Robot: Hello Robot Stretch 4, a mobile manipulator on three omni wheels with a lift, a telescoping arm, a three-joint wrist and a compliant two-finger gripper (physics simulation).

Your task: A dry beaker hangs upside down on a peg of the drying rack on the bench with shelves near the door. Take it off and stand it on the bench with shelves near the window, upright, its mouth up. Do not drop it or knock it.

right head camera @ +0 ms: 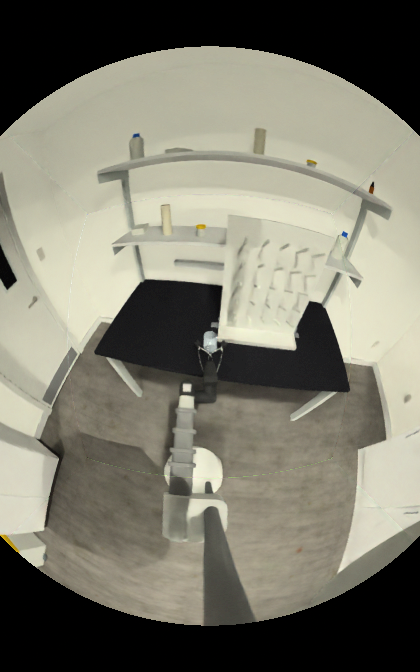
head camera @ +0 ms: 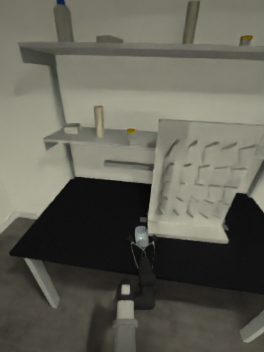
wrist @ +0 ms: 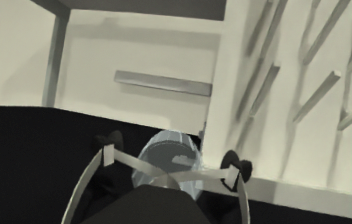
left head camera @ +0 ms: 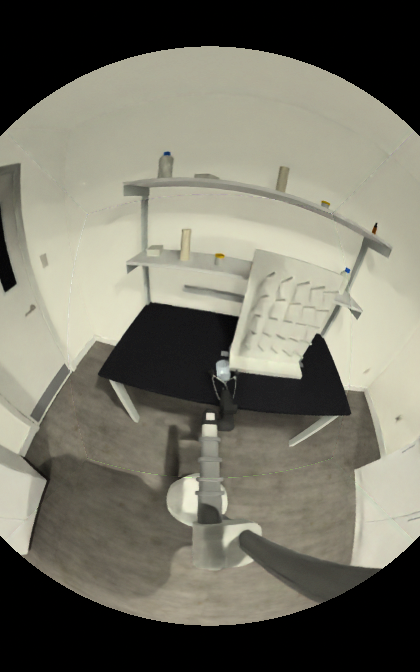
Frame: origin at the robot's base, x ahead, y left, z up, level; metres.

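Where they show: gripper, between the fingertips: point(head camera: 141, 235) point(wrist: 172, 153).
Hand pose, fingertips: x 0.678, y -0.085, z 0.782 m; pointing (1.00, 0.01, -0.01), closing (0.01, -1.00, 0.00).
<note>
After its pixels a point has its place.
The clear beaker point(head camera: 142, 234) @[x 0.665, y -0.086, z 0.804 m] point(left head camera: 223, 369) point(right head camera: 210, 339) point(wrist: 170, 144) @[x 0.635, y -0.082, z 0.800 m] is on the black bench top point(head camera: 90, 225) @[x 0.783, y 0.224, z 0.734 m] point(left head camera: 175, 345) point(right head camera: 165, 320) point(wrist: 40, 150) @[x 0.744, y 0.117, z 0.734 m], off the pegs, beside the front left corner of the white drying rack point(head camera: 190, 231) @[x 0.741, y -0.388, z 0.739 m] point(left head camera: 265, 366) point(right head camera: 257, 337) point(wrist: 225, 100) @[x 0.823, y -0.160, z 0.859 m]. It looks vertical; which end is its mouth is hard to tell. My gripper point(head camera: 141, 240) point(left head camera: 223, 375) point(right head camera: 210, 344) point(wrist: 172, 153) @[x 0.678, y -0.085, z 0.782 m] is open, with one finger on each side of the beaker and gaps showing in the wrist view. The beaker's lower near part is hidden behind the gripper.
The rack's base is close to the right finger. Shelves point(head camera: 125, 49) @[x 1.002, y 0.022, z 1.629 m] point(left head camera: 225, 187) point(right head camera: 210, 156) above the bench hold bottles, jars and cylinders. A door point(left head camera: 31, 280) is at the left. White cabinets point(left head camera: 20, 500) point(right head camera: 25, 480) are at the left rear.
</note>
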